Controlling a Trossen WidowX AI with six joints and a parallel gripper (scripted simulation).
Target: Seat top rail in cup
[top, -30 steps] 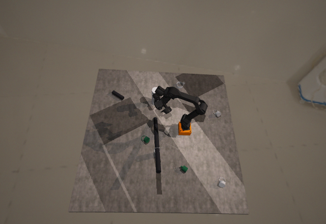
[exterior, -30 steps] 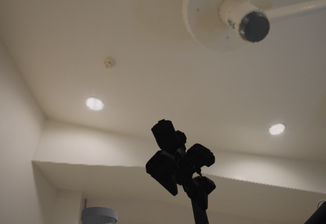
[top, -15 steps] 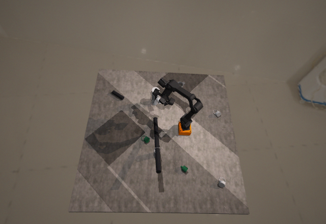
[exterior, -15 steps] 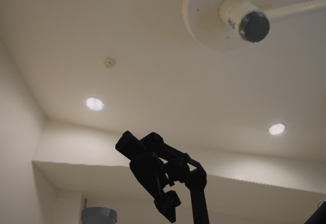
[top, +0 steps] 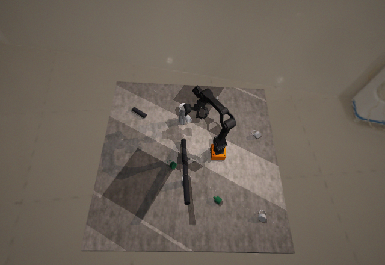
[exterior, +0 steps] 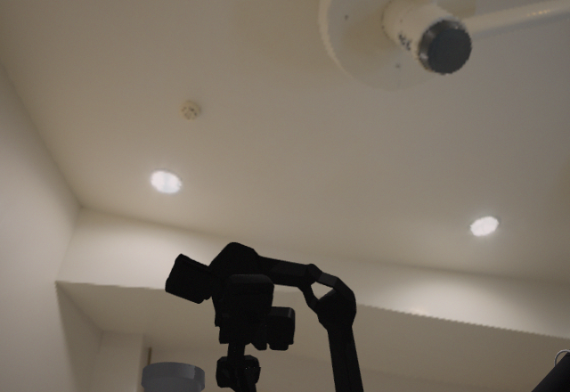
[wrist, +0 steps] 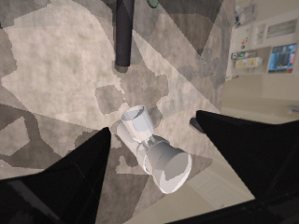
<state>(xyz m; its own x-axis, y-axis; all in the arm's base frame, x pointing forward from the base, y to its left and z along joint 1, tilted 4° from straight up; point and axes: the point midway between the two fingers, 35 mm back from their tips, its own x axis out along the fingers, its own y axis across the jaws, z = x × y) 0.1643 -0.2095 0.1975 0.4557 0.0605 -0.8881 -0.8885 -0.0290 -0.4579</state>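
The pale rail-end cup lies 6 cm below my gripper tip, 4 cm to the right of it and 1 cm ahead of it. Round my gripper tip: short black cylinder 37 cm ahead, 22 cm to the right, 20 cm below.
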